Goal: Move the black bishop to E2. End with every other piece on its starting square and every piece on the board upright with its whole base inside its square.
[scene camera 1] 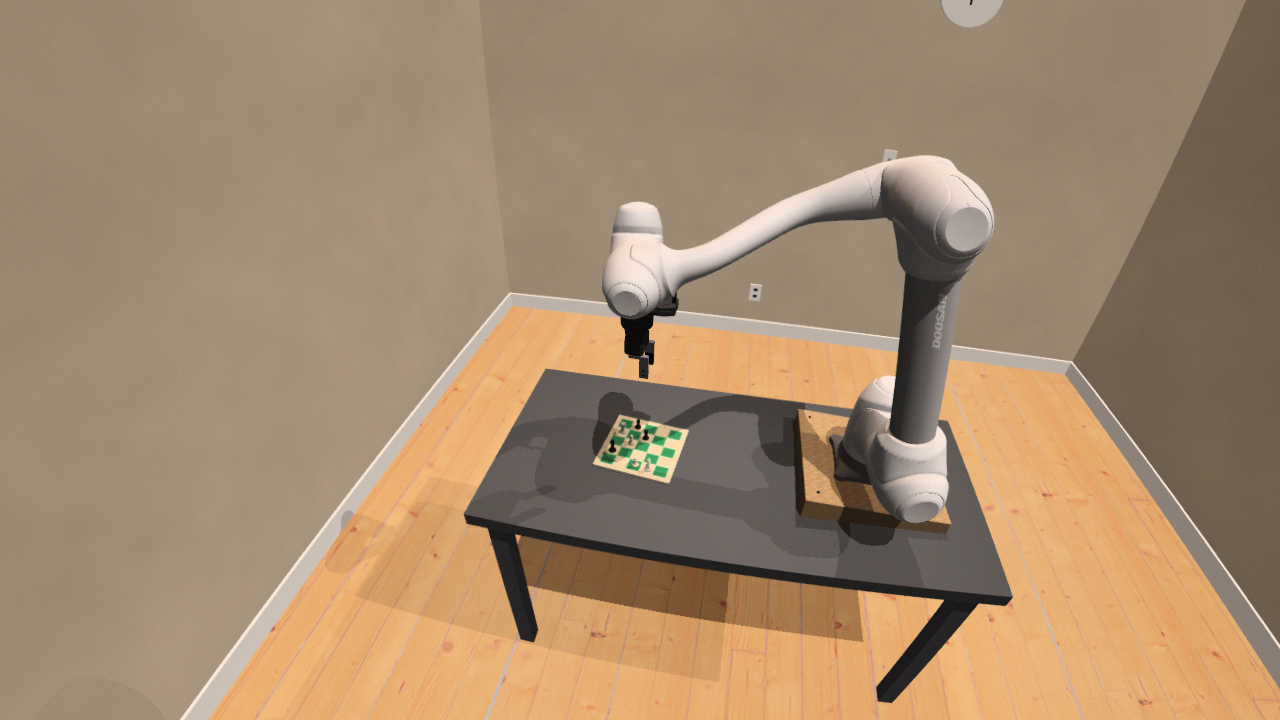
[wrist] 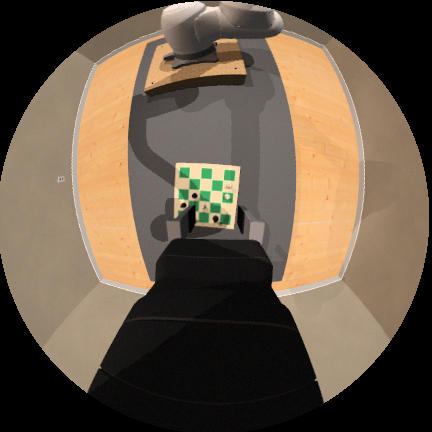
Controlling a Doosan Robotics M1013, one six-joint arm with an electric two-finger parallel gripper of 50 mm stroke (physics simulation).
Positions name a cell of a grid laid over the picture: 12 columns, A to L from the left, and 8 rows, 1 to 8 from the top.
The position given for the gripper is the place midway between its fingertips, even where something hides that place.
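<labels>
You'd find the gripper in scene camera 1 (G5), and the wrist view (G4) has the gripper too.
</labels>
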